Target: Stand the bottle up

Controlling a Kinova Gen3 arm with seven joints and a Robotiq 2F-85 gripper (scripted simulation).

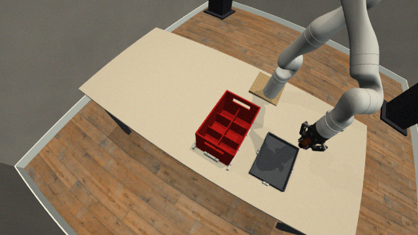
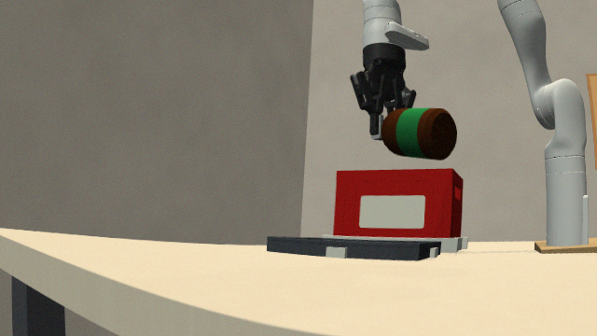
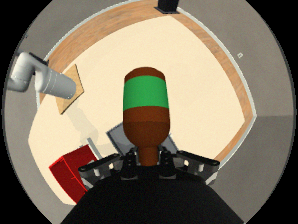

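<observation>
My gripper is now 50 mm past the brown bottle, 20 mm to the right of it and 10 mm above it. Also, from my hand: dark grey tray (190 mm below, 50 mm ahead, 30 mm to the right); red crate (320 mm to the right, 120 mm below, 90 mm ahead).
</observation>
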